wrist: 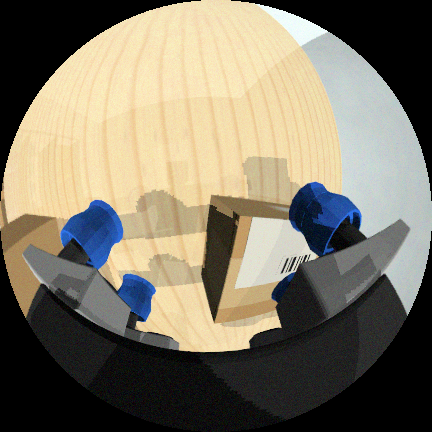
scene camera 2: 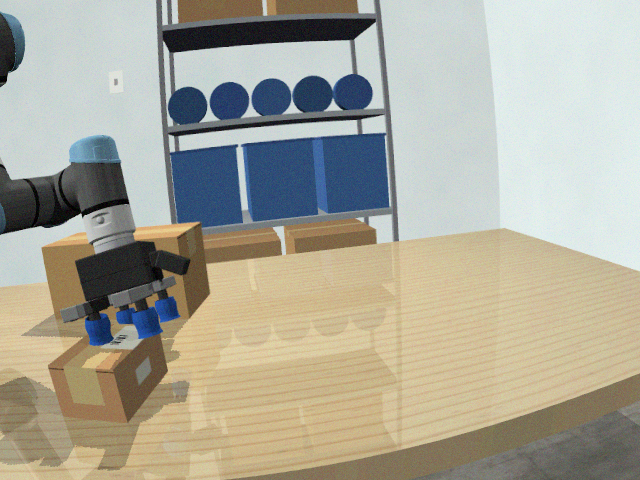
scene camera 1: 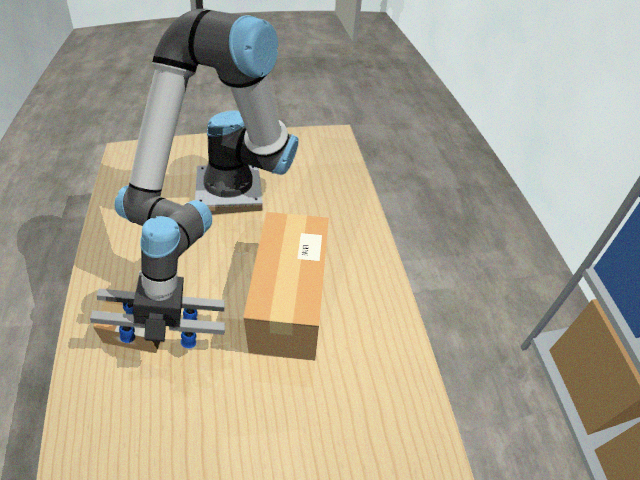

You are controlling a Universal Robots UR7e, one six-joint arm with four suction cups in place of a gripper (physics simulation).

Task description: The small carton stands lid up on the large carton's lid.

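Observation:
The small carton is lid up at the table's left side in scene camera 1; its lid has a white barcode label. My suction gripper has two blue cups on that lid, and its other two cups overhang beside the carton. The suction is shut on the small carton. Whether its underside touches the table is hard to tell; cups and bars hide part of the lid. The large carton stands lid up beside it, apart, with its taped lid free.
Both cartons are at the wooden table. The robot base is bolted behind them. A shelf rack with blue bins, blue round containers and cartons stands beyond the table.

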